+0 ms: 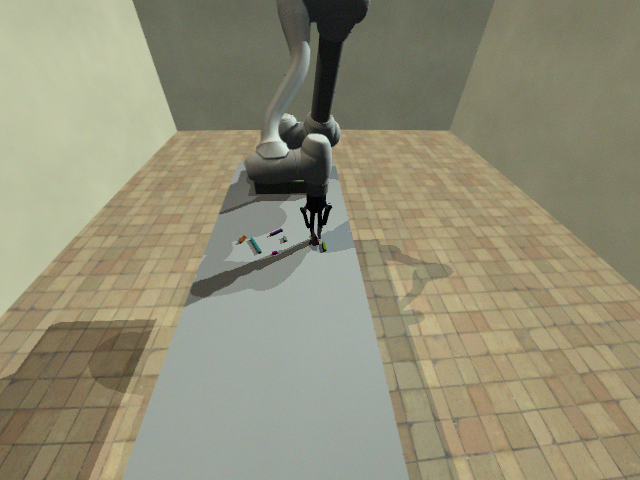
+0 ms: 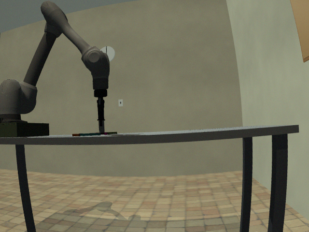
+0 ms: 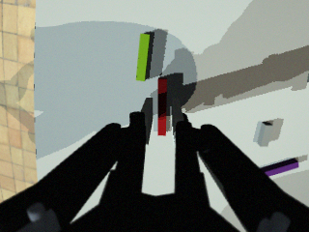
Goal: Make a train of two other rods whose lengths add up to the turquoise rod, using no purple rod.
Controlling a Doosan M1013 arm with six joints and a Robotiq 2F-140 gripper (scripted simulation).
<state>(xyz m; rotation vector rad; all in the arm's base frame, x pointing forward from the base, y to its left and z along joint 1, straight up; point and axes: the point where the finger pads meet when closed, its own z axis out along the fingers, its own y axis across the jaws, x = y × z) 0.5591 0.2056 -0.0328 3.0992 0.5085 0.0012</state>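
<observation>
Now: the red rod 40 mm below my hand. The rest, counted from my hand: grey rod: 140 mm to the right, 40 mm below, 10 mm ahead; lime rod: 50 mm ahead, 40 mm to the left, 40 mm below; purple rod: 180 mm to the right, 40 mm below, 30 mm behind.
</observation>
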